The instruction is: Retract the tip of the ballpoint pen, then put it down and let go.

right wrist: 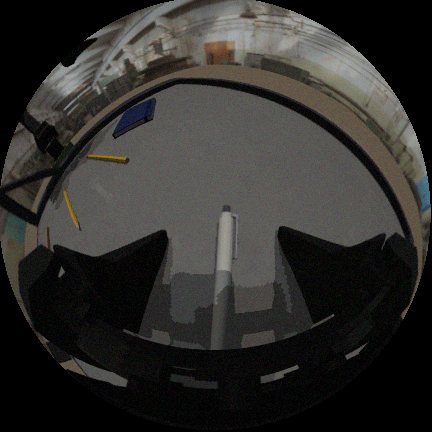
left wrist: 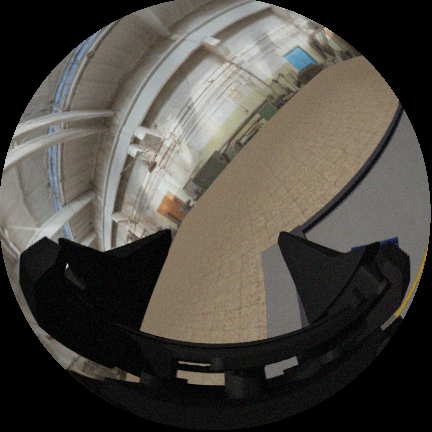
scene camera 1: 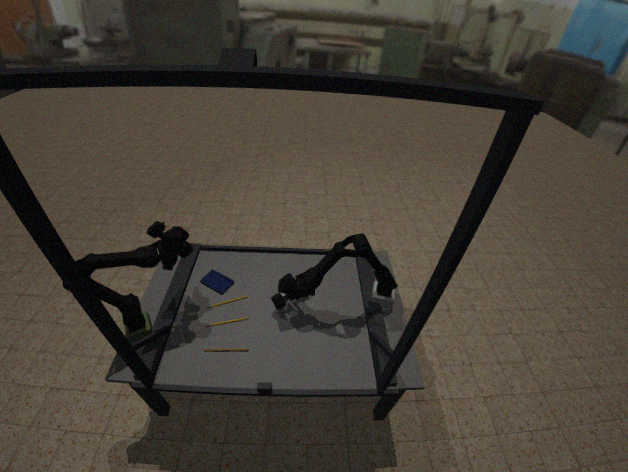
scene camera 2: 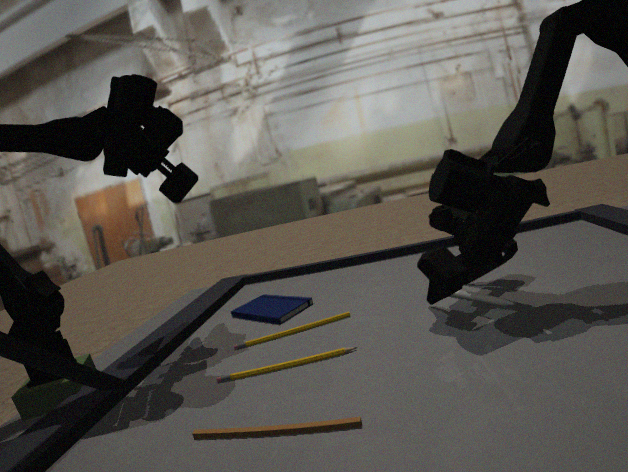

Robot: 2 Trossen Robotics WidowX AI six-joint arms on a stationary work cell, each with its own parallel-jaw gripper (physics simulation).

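Pixels of known places: left gripper, fingertip midpoint: (left wrist: 226, 236) (scene camera 2: 163, 164); right gripper, fingertip midpoint: (right wrist: 223, 234) (scene camera 1: 282, 294); left arm's base, link origin: (right wrist: 59, 153) (scene camera 1: 136, 324); right arm's base, link origin: (scene camera 1: 384, 290).
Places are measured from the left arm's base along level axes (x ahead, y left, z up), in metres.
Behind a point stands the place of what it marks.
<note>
The ballpoint pen (right wrist: 226, 240) {x 0.625, y -0.126, z -0.029 m} has a light barrel, a dark end piece and a side clip. It lies on the grey table, its clip end pointing away from the right wrist camera; its other end is hidden by the gripper body. In scene camera 2 the pen is mostly hidden behind the right gripper. My right gripper (right wrist: 223, 234) {x 0.622, y -0.121, z -0.036 m} (scene camera 2: 469, 284) (scene camera 1: 294, 300) is open low over the table, with its fingers on either side of the pen and apart from it. My left gripper (left wrist: 226, 236) {x 0.259, y 0.178, z 0.282 m} (scene camera 2: 147, 175) is open and empty, raised near the table's left edge.
A blue notebook (scene camera 1: 217, 281) {x 0.381, y 0.091, z -0.028 m} (scene camera 2: 271, 308) {x 0.378, y 0.074, z -0.028 m} (right wrist: 135, 118) {x 0.417, y 0.054, z -0.028 m} lies toward the back left. Two yellow pencils (scene camera 2: 294, 330) {x 0.386, y -0.043, z -0.035 m} (scene camera 2: 289, 364) {x 0.349, y -0.144, z -0.035 m} and an orange-brown stick (scene camera 2: 276, 429) {x 0.300, y -0.267, z -0.033 m} (scene camera 1: 226, 350) {x 0.295, y -0.265, z -0.034 m} lie nearer the front. Dark frame posts (scene camera 1: 459, 238) {x 0.718, y -0.698, z 0.727 m} rise at the table's sides.
</note>
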